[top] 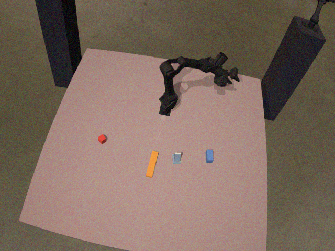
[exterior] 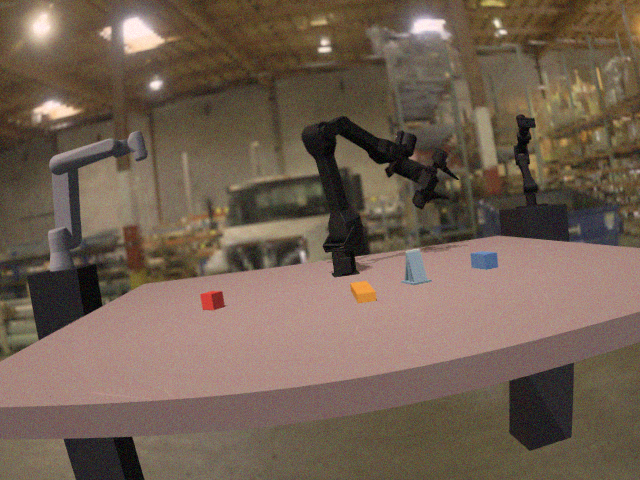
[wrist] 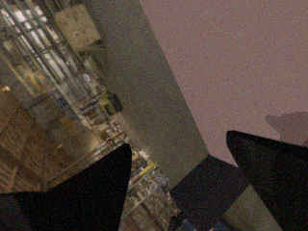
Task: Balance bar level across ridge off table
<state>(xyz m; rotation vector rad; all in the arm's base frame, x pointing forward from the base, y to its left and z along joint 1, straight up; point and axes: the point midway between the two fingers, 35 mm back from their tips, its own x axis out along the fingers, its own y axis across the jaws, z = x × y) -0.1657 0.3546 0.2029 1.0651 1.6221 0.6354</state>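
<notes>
My gripper tip is 530 mm short of the orange bar, 400 mm to the left of it and 180 mm above it. The rest, counted from my gripper tip: blue block (430 mm ahead, 100 mm to the right, 170 mm below); red cube (450 mm ahead, 700 mm to the right, 170 mm below).
</notes>
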